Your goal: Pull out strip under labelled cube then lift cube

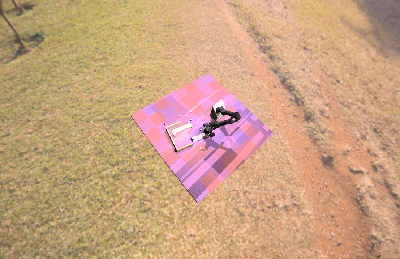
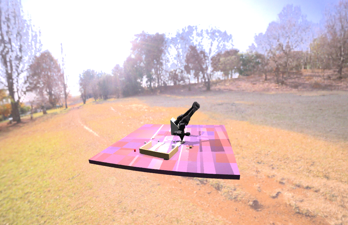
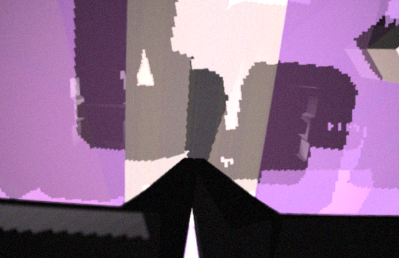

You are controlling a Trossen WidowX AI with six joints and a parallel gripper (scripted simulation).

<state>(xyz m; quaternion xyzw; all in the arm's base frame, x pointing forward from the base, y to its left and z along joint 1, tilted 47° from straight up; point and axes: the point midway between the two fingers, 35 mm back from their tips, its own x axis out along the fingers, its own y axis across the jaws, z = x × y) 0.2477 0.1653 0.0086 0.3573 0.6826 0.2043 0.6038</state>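
Right now my gripper tip is 9 cm short of the pale strip and 2 cm to the left of it.
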